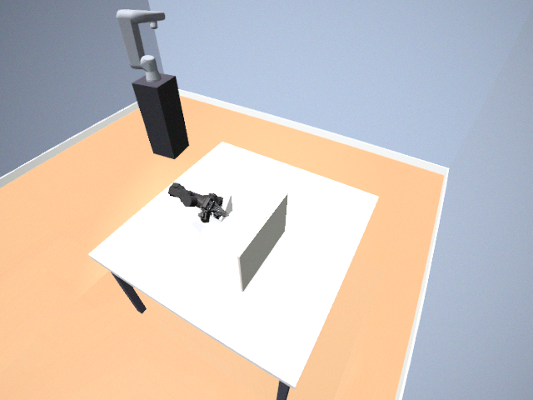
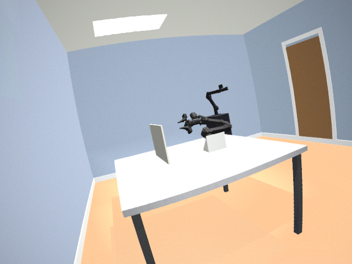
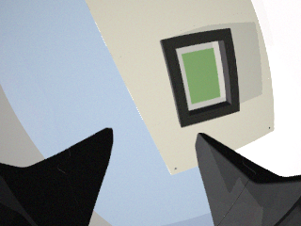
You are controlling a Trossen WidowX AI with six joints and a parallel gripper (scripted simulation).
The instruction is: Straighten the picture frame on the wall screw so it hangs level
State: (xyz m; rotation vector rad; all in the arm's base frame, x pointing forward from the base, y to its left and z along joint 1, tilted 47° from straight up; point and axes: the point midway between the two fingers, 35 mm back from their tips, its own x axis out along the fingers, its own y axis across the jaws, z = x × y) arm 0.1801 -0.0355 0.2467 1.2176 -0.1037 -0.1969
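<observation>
My gripper tip is 200 mm short of the picture frame, 90 mm above it and 10 mm to the right of it. Also, from my gripper tip: cream wall panel 210 mm ahead, 100 mm below, 10 mm to the right.
</observation>
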